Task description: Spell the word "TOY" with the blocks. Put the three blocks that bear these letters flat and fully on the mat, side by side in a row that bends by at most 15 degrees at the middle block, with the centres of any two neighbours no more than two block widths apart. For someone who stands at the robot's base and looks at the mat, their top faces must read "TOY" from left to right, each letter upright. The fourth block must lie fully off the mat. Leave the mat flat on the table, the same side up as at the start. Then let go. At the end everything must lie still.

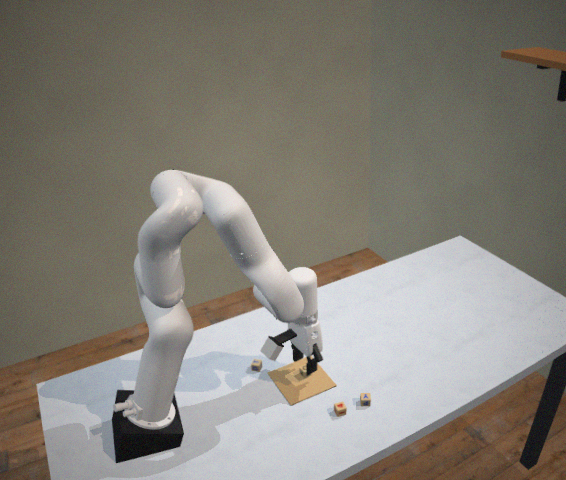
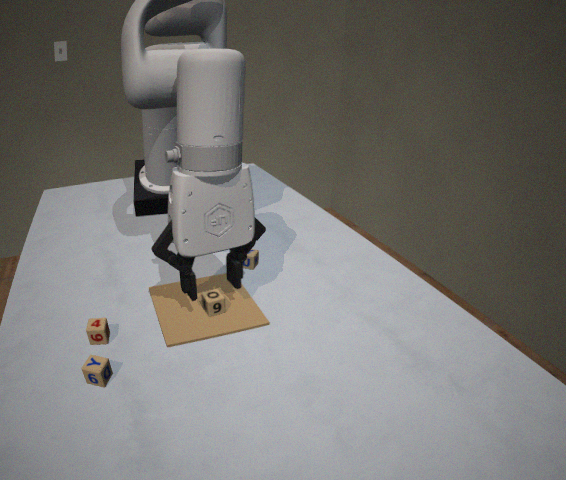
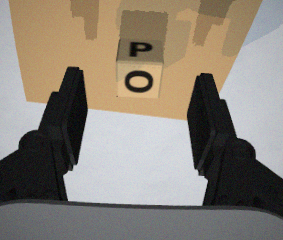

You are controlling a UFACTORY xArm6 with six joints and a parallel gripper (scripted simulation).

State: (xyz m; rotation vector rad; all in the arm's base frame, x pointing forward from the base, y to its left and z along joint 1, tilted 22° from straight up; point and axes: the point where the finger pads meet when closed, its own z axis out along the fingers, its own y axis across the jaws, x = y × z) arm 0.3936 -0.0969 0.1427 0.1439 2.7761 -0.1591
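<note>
My hand is 50 mm above the tan mat and 20 mm past it. Also, from my hand: Y block 180 mm to the right, 40 mm below, 40 mm ahead.
</note>
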